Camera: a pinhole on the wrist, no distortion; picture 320 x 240 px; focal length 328.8 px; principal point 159.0 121.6 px. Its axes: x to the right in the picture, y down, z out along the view. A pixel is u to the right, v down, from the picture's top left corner.
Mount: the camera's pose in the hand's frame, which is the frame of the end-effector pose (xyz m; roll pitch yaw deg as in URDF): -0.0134 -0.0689 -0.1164 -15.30 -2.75 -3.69
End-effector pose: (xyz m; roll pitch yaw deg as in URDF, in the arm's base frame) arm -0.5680 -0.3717 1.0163 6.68 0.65 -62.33
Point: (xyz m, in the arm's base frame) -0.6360 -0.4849 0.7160
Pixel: behind the camera
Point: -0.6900 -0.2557 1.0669
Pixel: outside the picture
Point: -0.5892 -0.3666 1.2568
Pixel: 166.4 106.4
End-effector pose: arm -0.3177 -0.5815 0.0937 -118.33 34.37 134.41
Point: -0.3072 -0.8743 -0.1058
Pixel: 126.5 193.0
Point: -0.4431 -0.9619 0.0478
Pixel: 98.5 43.9
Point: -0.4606 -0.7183 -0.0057
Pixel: 243.4 84.4
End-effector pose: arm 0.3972 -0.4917 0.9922 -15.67 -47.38 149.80
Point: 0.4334 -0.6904 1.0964
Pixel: 164.1 197.2
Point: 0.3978 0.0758 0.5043
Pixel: behind the camera
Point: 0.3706 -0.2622 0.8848
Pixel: behind the camera
